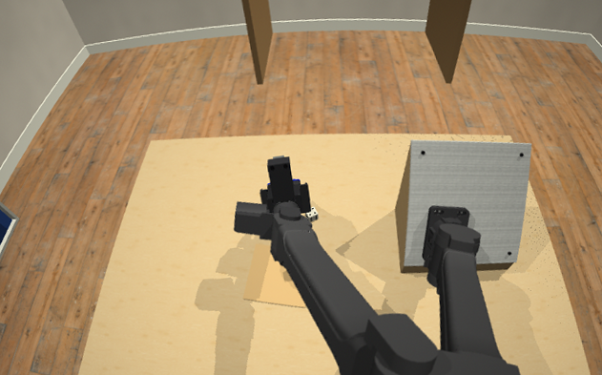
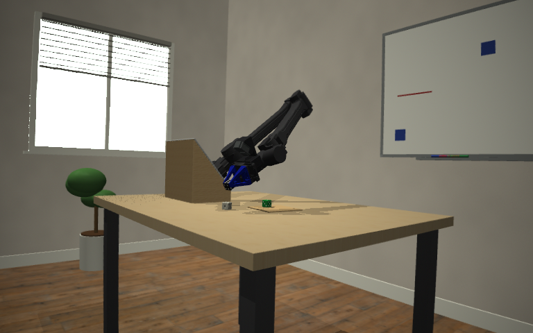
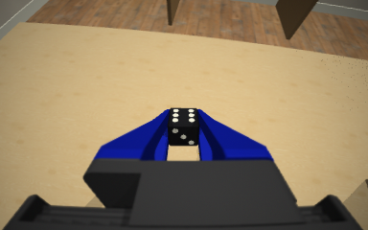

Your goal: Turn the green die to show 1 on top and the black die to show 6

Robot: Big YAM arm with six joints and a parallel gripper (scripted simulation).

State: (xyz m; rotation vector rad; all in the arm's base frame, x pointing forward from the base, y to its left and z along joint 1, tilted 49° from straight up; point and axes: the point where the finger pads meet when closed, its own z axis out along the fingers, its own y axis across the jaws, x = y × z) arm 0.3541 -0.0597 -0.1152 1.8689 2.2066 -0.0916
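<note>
Now: hand 8 cm above the white die, 6 cm past it and 3 cm to the right of it. The rest, counted from my hand: black die: right at my hand; tan mat: 19 cm to the left, 9 cm below; green die: 18 cm to the left, 7 cm below, 4 cm behind.
</note>
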